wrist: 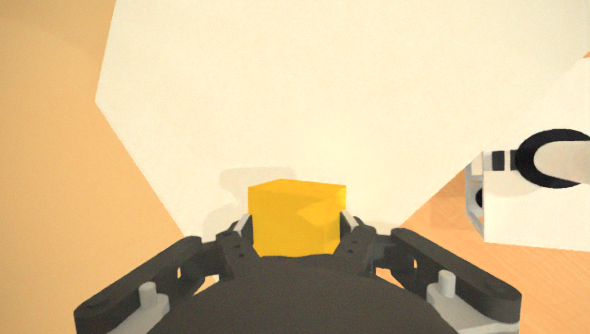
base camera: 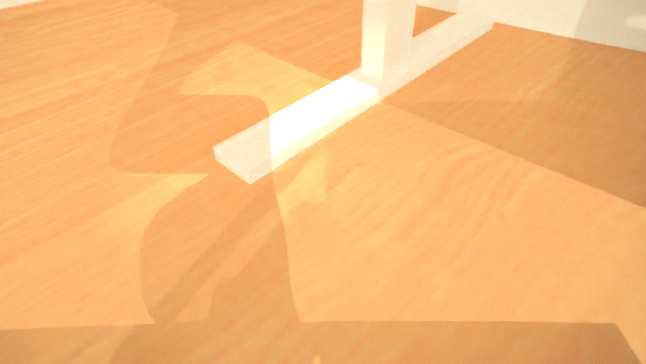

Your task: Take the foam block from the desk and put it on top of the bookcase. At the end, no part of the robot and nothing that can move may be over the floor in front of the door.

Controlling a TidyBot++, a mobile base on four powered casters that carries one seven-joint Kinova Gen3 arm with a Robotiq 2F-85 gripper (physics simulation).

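Pixels of known places: gripper, between the fingertips: (wrist: 296, 224); arm's base, origin of its link: (wrist: 556, 158).
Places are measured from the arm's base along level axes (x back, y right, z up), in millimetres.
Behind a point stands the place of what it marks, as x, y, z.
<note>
The yellow foam block (wrist: 295, 220) @(-400, 24, 694) is between the two fingers of my gripper (wrist: 296, 224) @(-413, 13, 672) in the wrist view, with a finger pad against each side. My gripper is shut on it and holds it above the white desk top (wrist: 300, 90) @(-461, 150, 553). The block's shadow lies on the desk top just beyond it. The base camera view shows a white desk foot (base camera: 320, 117) with an upright leg (base camera: 380, 40) @(-715, 87, -304) on the wooden floor. The bookcase and the door do not show in either view.
In the wrist view, part of the white robot base (wrist: 535, 215) @(-37, -159, -14) shows at the right, beside the desk's edge, with a black and white rounded arm part (wrist: 525, 160) @(-62, -1, 0) over it. Wooden floor (wrist: 45, 150) shows at the left. A pale wall (base camera: 540, 20) @(-958, 460, -376) stands behind the desk leg.
</note>
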